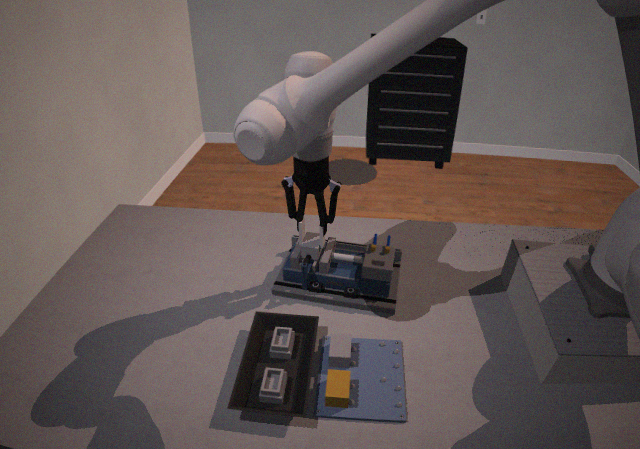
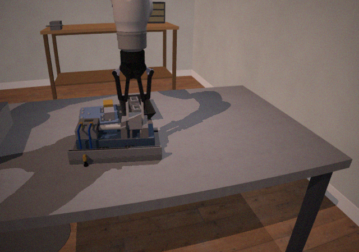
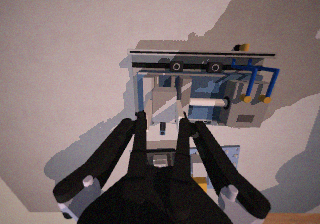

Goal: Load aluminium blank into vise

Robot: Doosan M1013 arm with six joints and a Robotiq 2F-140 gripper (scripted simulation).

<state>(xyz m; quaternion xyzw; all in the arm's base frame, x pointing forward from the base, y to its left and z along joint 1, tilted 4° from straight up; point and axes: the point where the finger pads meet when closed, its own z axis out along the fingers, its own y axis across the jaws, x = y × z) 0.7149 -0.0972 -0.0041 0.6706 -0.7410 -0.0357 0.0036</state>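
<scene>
Now: hand 100 mm above the blue vise, 70 mm past it and 10 mm to the right of it. The rest, counted from my hand: brass blank 340 mm to the left, 110 mm below, 100 mm behind; aluminium blank 250 mm to the left, 110 mm below, 90 mm behind; infeed plate 290 mm to the left, 140 mm below, 140 mm behind.
</scene>
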